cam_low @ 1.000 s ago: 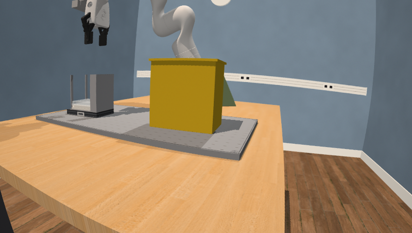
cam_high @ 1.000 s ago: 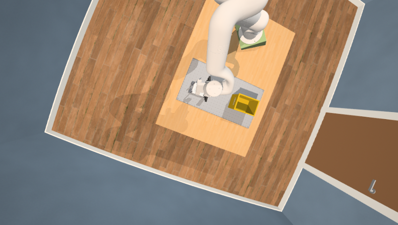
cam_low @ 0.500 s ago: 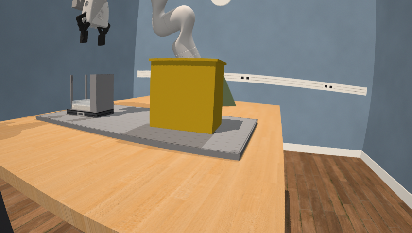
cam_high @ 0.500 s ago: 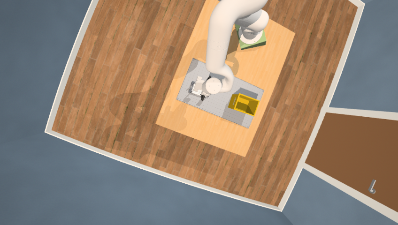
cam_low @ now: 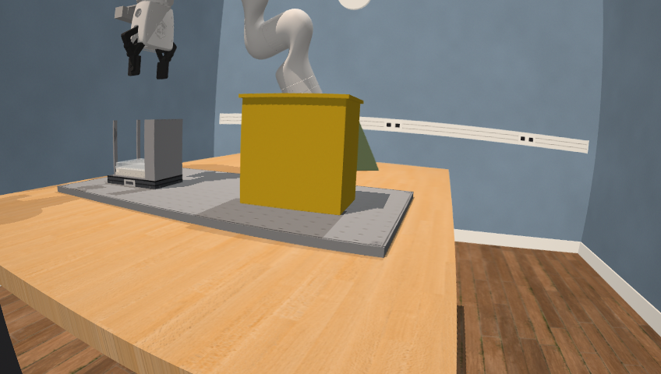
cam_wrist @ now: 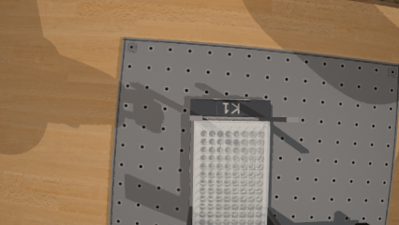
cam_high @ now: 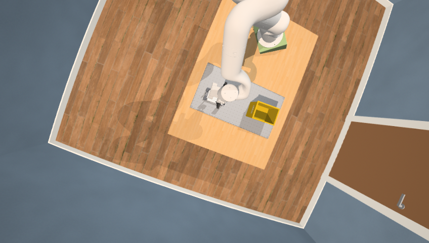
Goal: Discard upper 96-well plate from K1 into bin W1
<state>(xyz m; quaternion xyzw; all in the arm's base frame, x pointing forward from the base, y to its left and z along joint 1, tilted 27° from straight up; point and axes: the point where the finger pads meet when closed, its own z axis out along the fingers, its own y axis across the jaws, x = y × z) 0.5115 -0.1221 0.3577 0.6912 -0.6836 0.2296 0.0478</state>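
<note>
Right now the clear 96-well plate is 200 mm below my hand. From my hand the other things lie so: yellow plastics bin W1: 360 mm to the left, 150 mm below, 20 mm ahead; grey wall: 160 mm below, 70 mm to the left.
</note>
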